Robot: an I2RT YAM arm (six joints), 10 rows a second.
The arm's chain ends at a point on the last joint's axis. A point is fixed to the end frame.
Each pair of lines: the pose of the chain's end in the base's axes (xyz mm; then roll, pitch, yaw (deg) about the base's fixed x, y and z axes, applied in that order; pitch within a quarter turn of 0, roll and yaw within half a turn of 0), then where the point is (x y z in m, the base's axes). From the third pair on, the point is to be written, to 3 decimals.
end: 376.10 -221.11 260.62 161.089 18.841 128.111
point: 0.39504 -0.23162 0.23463
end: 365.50 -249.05 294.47 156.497 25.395 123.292
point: 0.38692 -0.26186 0.27162
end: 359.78 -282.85 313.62 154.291 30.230 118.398
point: 0.382 -0.298 0.293
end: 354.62 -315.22 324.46 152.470 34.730 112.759
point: 0.376 -0.334 0.306
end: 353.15 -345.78 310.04 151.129 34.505 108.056
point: 0.374 -0.365 0.292
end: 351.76 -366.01 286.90 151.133 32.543 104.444
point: 0.371 -0.386 0.268
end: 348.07 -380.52 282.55 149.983 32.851 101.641
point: 0.367 -0.402 0.264
